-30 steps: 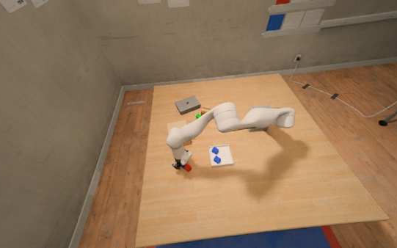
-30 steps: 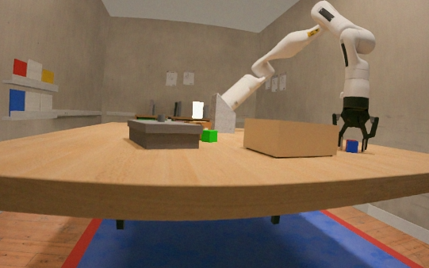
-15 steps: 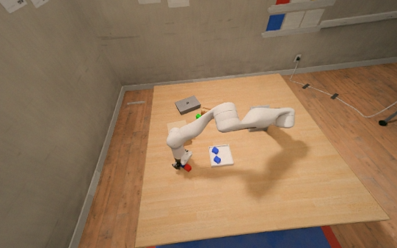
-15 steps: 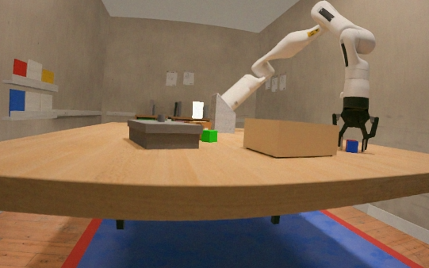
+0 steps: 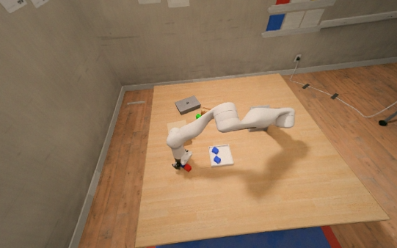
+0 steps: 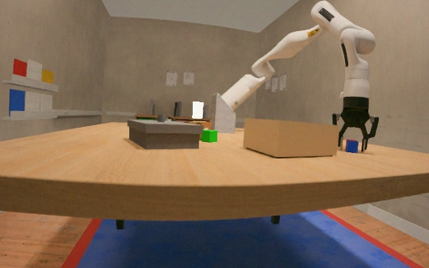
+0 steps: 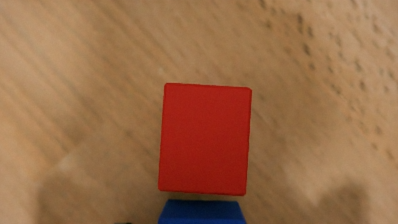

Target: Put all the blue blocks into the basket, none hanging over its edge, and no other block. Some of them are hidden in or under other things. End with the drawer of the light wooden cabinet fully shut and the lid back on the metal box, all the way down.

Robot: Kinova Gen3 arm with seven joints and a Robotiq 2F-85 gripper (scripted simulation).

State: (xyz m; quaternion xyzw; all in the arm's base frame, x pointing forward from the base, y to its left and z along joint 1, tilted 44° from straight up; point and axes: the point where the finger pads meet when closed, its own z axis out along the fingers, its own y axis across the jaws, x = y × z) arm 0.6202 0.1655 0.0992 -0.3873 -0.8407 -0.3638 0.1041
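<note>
The red block is 3 cm behind my hand and 4 cm to the left of it. The rest, counted from my hand: light wooden cabinet (1 cm behind, 23 cm to the right, 2 cm above); then drawer (3 cm behind, 23 cm to the right, 2 cm above); then white basket (26 cm behind, 1 cm to the right, 1 cm below).
</note>
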